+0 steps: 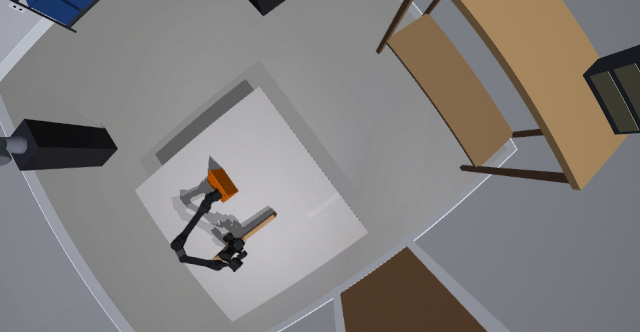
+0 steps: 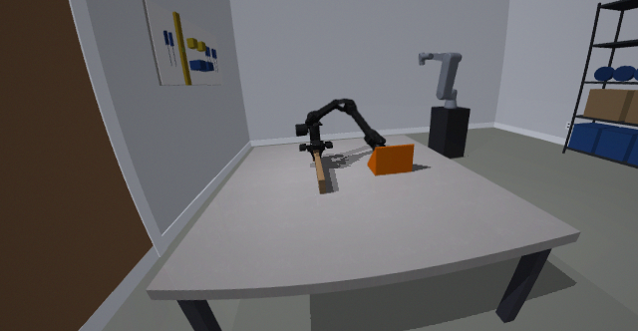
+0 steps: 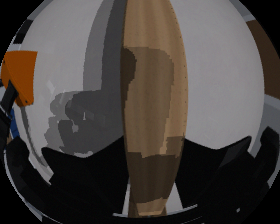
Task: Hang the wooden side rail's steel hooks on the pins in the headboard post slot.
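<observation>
Right now the headboard post is 120 mm to the right of my gripper tip, 50 mm above it and 10 mm behind it.
</observation>
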